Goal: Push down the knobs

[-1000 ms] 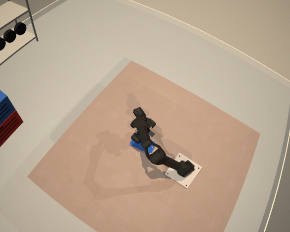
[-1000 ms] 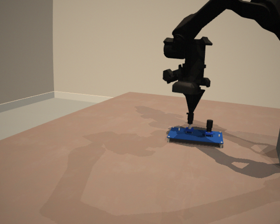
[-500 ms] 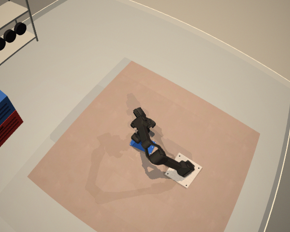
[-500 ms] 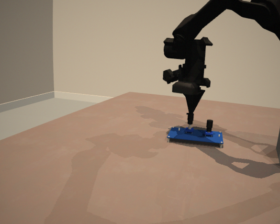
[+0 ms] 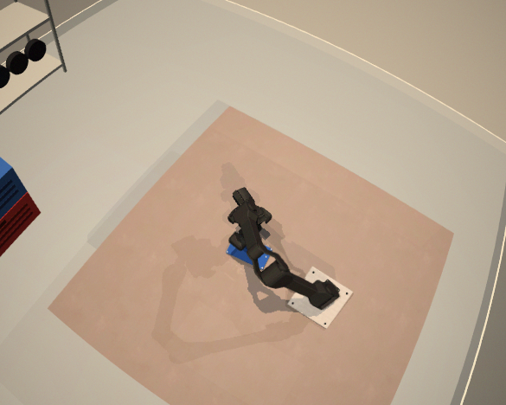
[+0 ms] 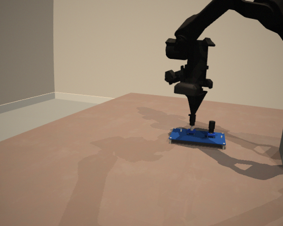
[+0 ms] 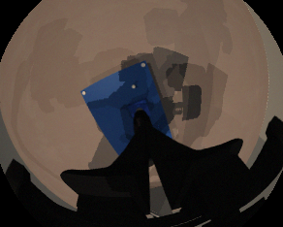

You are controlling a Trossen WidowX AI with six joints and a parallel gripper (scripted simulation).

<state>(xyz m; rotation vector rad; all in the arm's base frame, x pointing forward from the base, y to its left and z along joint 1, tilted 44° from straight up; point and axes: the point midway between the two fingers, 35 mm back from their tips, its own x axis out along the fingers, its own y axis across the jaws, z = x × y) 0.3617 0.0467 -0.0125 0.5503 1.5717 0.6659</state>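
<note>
Now: gripper tip 1 cm above the black knob.
</note>
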